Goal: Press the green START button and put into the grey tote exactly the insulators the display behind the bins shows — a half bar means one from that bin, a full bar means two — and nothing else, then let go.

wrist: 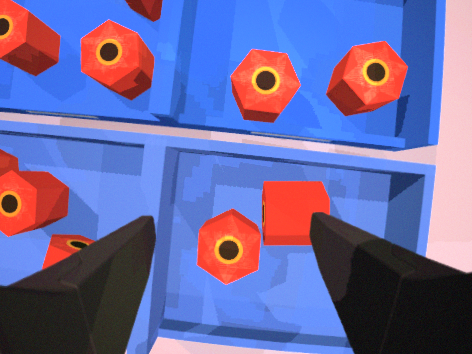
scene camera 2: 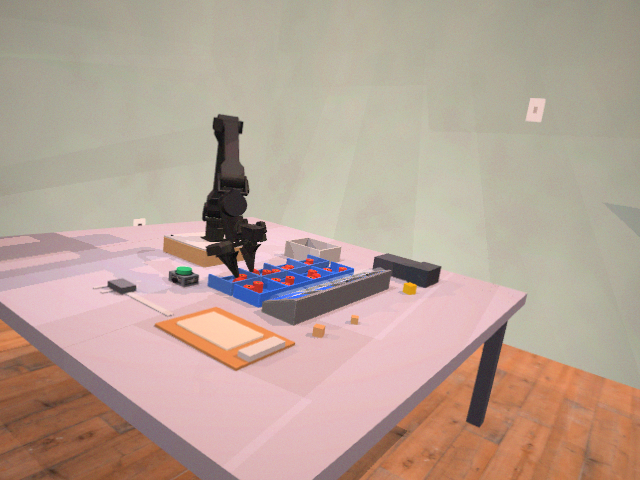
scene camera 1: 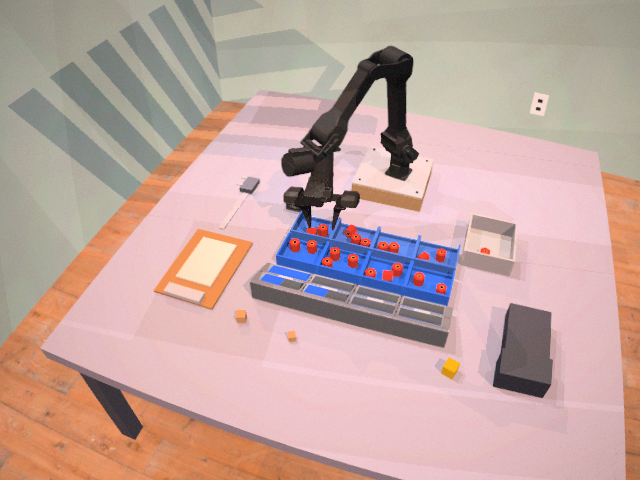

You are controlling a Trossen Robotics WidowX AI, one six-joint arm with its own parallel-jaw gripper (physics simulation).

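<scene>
My gripper (scene camera 1: pixel 322 227) (scene camera 2: pixel 245 273) (wrist: pixel 233 225) is open and empty, low over the back-left blue bin. Between its fingertips in the wrist view is an upright red insulator (wrist: pixel 229 248); a lying insulator (wrist: pixel 292 207) is beside it, partly behind one finger. The blue bins (scene camera 1: pixel 434 297) (scene camera 2: pixel 249 297) hold other red insulators. The display (scene camera 1: pixel 351 313) (scene camera 2: pixel 336 303) shows a full blue bar above a half bar in its leftmost panel, and a lower half bar in the second. The grey tote (scene camera 1: pixel 488 263) (scene camera 2: pixel 294 251) has one insulator (scene camera 1: pixel 484 251) inside. The green button (scene camera 2: pixel 184 270) is left of the bins in scene camera 2.
The arm's wooden base (scene camera 1: pixel 387 197) (scene camera 2: pixel 178 251) stands behind the bins. An orange board (scene camera 1: pixel 225 271) (scene camera 2: pixel 227 360) lies left. A dark block (scene camera 1: pixel 526 343) (scene camera 2: pixel 405 269) stands right. A yellow cube (scene camera 1: pixel 450 367) (scene camera 2: pixel 409 288) and two small orange cubes lie in front.
</scene>
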